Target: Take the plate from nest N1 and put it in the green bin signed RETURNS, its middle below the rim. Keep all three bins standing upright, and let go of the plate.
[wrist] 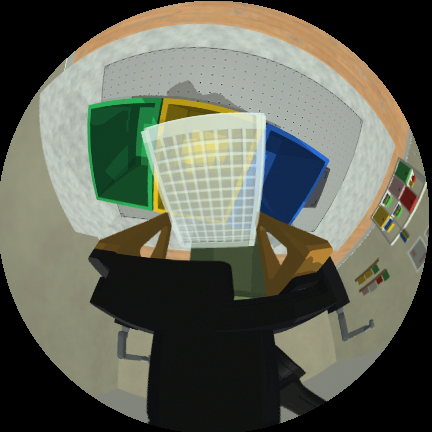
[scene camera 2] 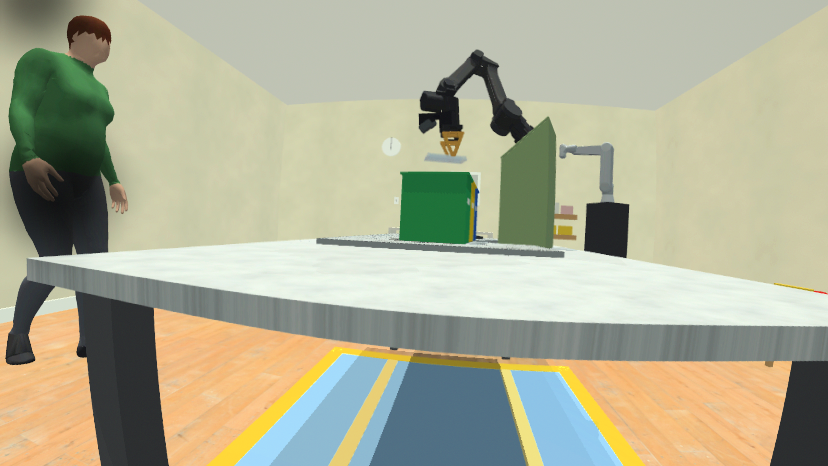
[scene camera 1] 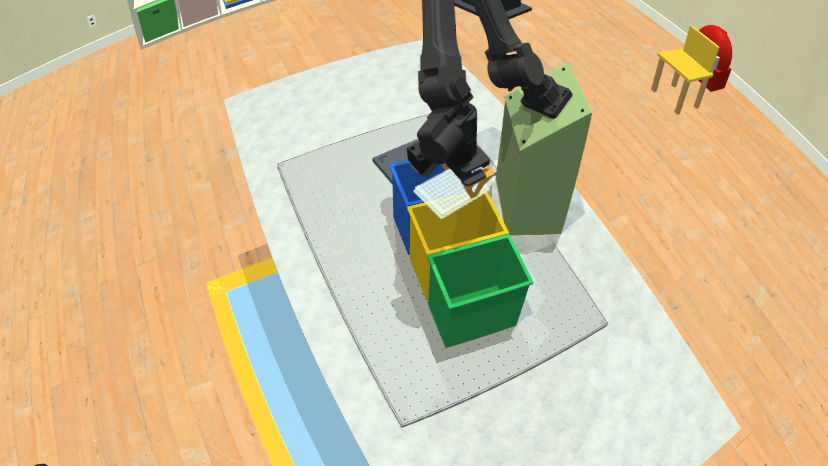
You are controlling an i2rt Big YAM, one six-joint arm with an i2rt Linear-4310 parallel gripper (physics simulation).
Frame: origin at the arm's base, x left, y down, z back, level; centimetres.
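Seen in the pictures: gripper, fingertip midpoint: [wrist: 213, 216] [scene camera 2: 452, 159] [scene camera 1: 461, 183]; arm's base, origin of the base link: [scene camera 2: 532, 143] [scene camera 1: 548, 99].
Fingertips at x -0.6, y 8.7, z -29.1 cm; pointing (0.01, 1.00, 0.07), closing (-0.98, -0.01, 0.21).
Offsets run from my fingertips to a thing's middle. Level surfaces: height alone.
The translucent gridded plate @[dz -2.4, dx -0.3, dy +0.0 cm] [scene camera 1: 443, 193] [scene camera 2: 443, 158] [wrist: 207, 175] is held near one end between the orange fingers of my gripper [wrist: 213, 216], which is shut on it. The plate hangs above the bins, over the yellow bin @[dz -1.9, dx +1.5, dy +17.3 cm] [scene camera 1: 420, 231] [wrist: 172, 107] and partly over the edge of the blue bin @[dz +4.0, dx -10.4, dy +17.3 cm] [scene camera 1: 400, 217] [wrist: 295, 175]. The green bin @[dz -7.8, dx +13.4, dy +17.3 cm] [scene camera 1: 480, 318] [scene camera 2: 434, 208] [wrist: 120, 160] stands upright at the near end of the row, beside the yellow bin. Its RETURNS sign is not readable. All three bins stand upright. In the wrist view the plate covers part of the yellow bin.
The bins stand in a touching or nearly touching row on a perforated board @[dy +26.2 cm] [scene camera 1: 359, 289] [wrist: 320, 100]. The green arm pedestal [scene camera 1: 538, 173] [scene camera 2: 526, 196] rises beside the row. A dark flat fixture @[dz +15.3, dx -30.9, dy +25.5 cm] [scene camera 1: 387, 159] lies behind the blue bin. A person [scene camera 2: 63, 127] stands beyond the table.
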